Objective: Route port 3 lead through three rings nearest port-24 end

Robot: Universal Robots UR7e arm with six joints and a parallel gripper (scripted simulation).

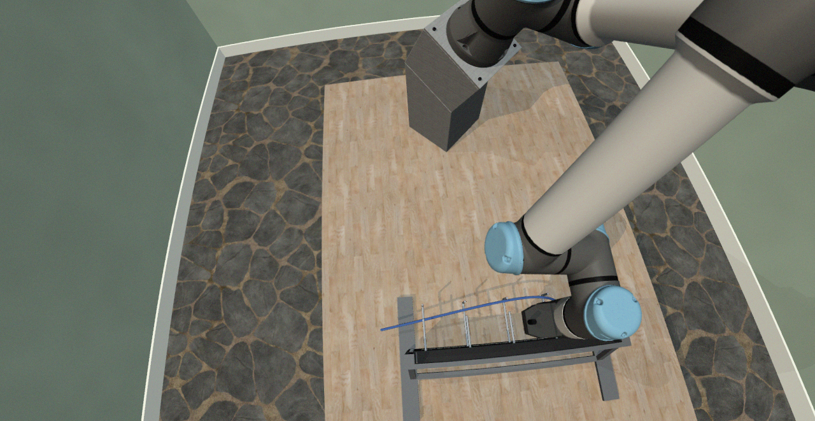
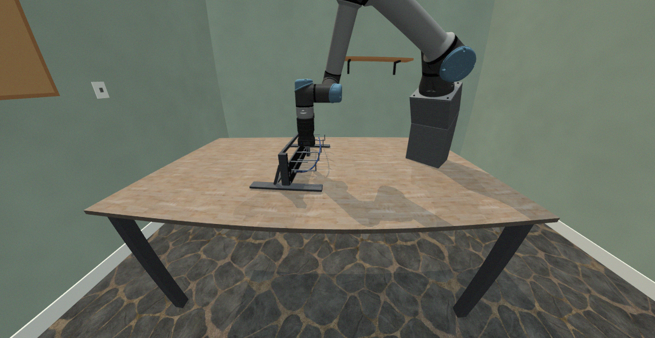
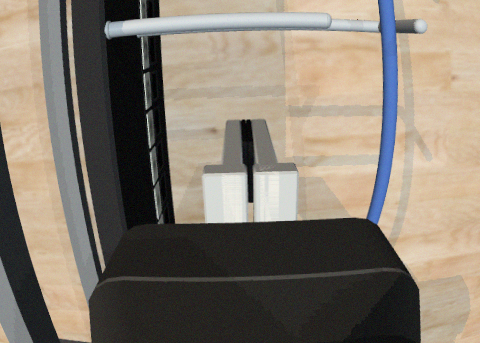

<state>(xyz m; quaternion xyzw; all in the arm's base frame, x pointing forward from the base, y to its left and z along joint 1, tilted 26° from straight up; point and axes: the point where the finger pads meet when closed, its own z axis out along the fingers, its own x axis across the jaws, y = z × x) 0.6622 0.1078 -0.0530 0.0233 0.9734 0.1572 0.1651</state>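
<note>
My hand is 6 cm short of the black patch panel rack, 5 cm to the left of it and 1 cm above it.
</note>
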